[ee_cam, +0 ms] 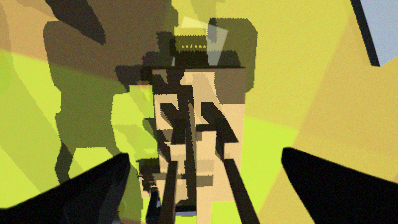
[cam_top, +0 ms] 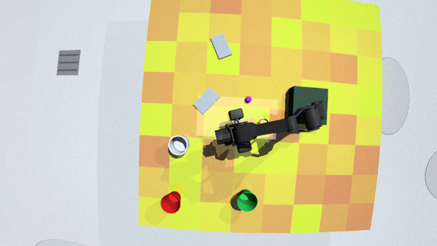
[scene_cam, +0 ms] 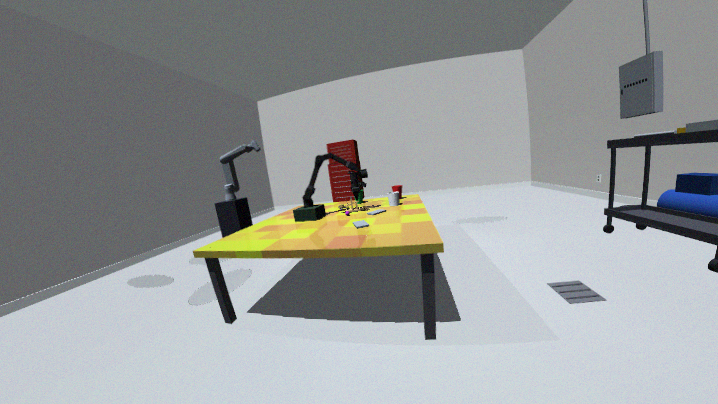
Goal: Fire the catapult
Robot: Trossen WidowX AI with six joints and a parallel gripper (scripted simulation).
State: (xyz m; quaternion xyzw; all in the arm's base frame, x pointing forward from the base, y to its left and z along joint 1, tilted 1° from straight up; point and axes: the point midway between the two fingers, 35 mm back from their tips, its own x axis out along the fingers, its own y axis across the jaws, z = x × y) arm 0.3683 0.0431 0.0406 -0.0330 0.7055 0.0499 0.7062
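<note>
Right now the purple ball is 7 cm behind my gripper tip, 14 cm to the right of it and 7 cm below it. From my gripper tip the other things lie so: white mug: 29 cm ahead, 3 cm to the left, 6 cm below; then white ball: 14 cm behind, 9 cm to the left, 7 cm below; then catapult: 6 cm behind, 3 cm below.
</note>
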